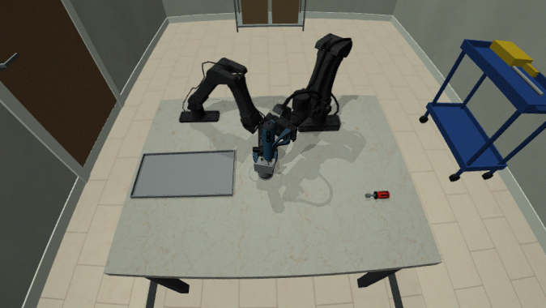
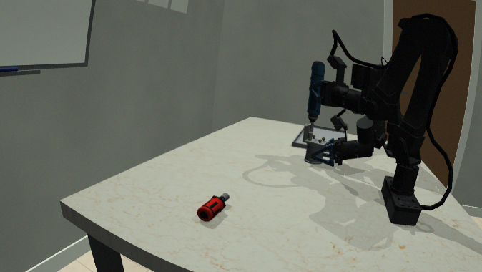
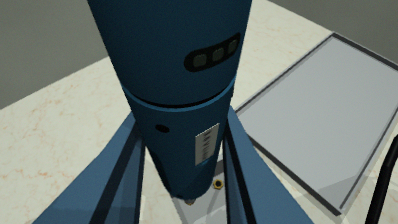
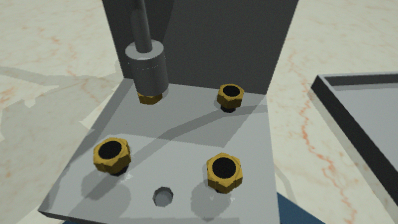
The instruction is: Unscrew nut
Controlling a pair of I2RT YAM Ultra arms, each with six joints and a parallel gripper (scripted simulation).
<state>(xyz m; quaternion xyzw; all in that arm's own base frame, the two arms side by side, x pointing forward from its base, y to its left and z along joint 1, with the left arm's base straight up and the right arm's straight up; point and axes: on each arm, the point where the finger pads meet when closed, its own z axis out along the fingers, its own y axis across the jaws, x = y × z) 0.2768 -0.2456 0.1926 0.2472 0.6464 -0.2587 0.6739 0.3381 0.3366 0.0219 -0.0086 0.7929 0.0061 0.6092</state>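
My right gripper is now 10 mm below the joint module. The rest, counted from my right hand: grey bracket (50 mm above); red-handled hand driver (450 mm to the left, 70 mm ahead, 10 mm below); shallow grey tray (340 mm to the right, 40 mm ahead, 20 mm below).
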